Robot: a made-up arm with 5 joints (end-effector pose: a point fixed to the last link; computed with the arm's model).
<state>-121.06 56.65 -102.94 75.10 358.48</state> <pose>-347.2 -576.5 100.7 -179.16 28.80 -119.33</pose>
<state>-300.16 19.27 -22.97 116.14 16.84</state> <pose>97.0 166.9 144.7 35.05 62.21 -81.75</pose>
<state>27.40 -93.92 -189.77 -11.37 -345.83</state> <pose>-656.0 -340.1 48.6 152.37 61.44 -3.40</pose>
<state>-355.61 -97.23 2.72 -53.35 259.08</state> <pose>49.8 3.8 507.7 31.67 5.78 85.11</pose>
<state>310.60 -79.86 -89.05 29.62 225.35</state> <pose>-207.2 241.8 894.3 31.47 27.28 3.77</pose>
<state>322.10 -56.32 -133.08 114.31 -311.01</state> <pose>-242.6 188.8 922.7 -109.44 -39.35 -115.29</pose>
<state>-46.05 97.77 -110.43 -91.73 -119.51</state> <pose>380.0 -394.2 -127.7 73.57 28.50 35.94</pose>
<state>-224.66 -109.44 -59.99 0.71 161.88</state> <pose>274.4 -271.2 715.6 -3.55 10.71 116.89</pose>
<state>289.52 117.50 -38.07 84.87 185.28</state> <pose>-63.3 178.4 -38.6 -1.48 -15.63 -65.00</pose>
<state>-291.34 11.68 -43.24 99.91 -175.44</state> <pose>133.2 340.9 209.0 -168.67 -67.90 -123.54</pose>
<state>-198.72 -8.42 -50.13 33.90 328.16</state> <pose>-457.6 155.1 432.9 166.39 -20.75 -164.38</pose>
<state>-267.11 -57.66 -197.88 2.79 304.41</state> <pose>37.3 -738.2 480.7 -69.38 32.66 -165.63</pose>
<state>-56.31 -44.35 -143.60 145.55 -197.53</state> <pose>-132.2 198.2 919.1 -164.62 40.01 146.85</pose>
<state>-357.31 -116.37 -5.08 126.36 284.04</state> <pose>24.1 1.1 392.7 -175.24 1.19 78.70</pose>
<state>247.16 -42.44 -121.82 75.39 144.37</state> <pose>31.0 73.7 1021.8 -91.94 54.35 155.58</pose>
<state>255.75 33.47 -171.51 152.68 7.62</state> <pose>-115.3 -453.8 786.0 178.02 14.51 -112.12</pose>
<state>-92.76 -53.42 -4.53 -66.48 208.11</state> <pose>-9.1 -188.5 471.1 34.50 46.68 -49.39</pose>
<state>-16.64 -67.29 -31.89 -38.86 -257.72</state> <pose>104.2 -31.1 702.4 -41.30 8.18 -97.45</pose>
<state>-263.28 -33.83 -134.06 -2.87 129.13</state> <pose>21.0 -178.6 1070.8 -7.19 5.82 45.48</pose>
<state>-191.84 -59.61 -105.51 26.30 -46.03</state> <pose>225.6 -47.3 994.5 32.19 -27.20 -65.86</pose>
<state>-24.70 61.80 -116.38 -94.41 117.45</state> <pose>621.3 -285.8 308.3 -28.08 13.74 -90.70</pose>
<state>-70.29 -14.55 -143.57 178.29 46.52</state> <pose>23.9 -66.7 922.9 165.07 13.72 -118.62</pose>
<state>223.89 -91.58 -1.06 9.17 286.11</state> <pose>-104.8 -100.8 483.8 96.79 -16.00 -47.99</pose>
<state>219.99 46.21 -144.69 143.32 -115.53</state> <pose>-497.7 -417.4 512.8 -138.10 -17.69 -31.30</pose>
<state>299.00 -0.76 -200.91 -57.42 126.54</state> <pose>-124.4 224.4 897.9 76.51 -35.78 -143.02</pose>
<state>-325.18 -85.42 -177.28 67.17 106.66</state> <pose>-659.3 -458.6 377.7 14.91 -4.40 -39.10</pose>
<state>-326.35 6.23 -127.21 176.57 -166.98</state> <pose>303.8 202.2 787.8 -161.79 -53.49 -168.60</pose>
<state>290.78 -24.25 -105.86 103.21 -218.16</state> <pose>89.7 -236.5 885.2 -162.60 20.84 152.16</pose>
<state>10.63 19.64 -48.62 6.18 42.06</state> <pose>512.2 96.1 210.7 -164.27 -16.72 -33.76</pose>
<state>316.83 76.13 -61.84 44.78 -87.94</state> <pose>209.9 -196.9 -202.8 -120.95 1.77 45.77</pose>
